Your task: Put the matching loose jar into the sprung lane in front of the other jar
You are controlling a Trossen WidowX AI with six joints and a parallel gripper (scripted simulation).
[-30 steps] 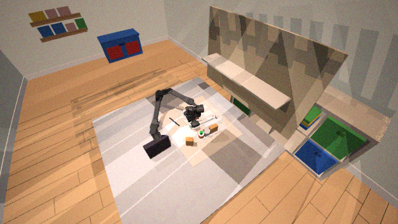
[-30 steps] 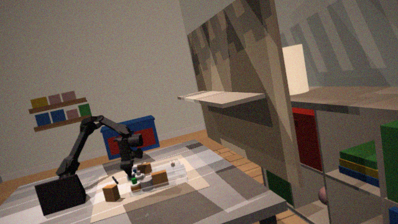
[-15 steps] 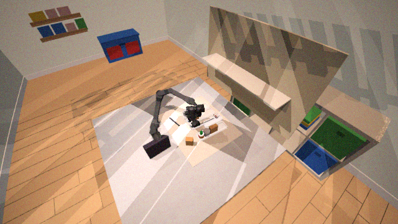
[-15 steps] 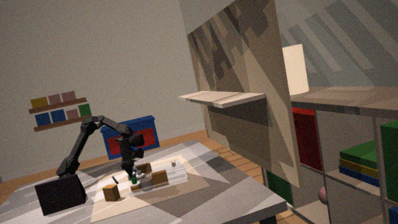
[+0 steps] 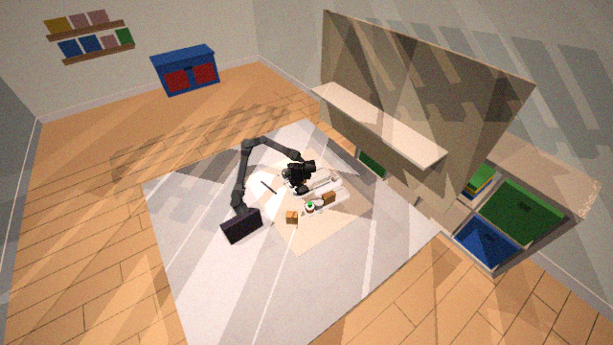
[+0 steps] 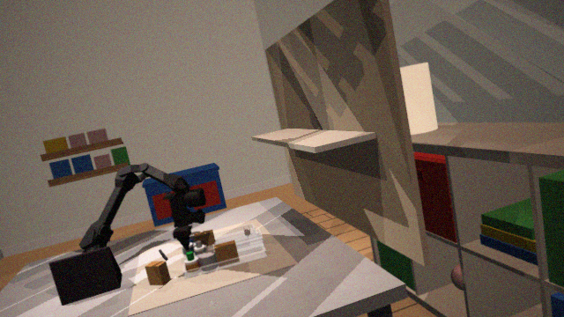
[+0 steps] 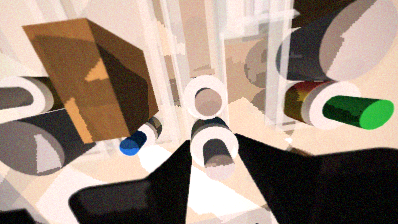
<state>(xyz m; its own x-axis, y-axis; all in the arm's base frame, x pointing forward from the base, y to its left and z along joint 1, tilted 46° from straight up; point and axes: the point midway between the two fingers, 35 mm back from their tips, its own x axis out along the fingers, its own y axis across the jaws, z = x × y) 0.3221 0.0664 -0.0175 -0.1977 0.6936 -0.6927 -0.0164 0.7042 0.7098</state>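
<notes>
My gripper tip is now 6 cm short of the beige mat, 1 cm to the right of it and 5 cm above it. Also, from my gripper tip: clear rack (16 cm ahead, 2 cm to the right, 3 cm below); thin black stick (12 cm behind, 14 cm to the left, 5 cm below); white shelf (51 cm ahead, 6 cm to the left, 32 cm above).
</notes>
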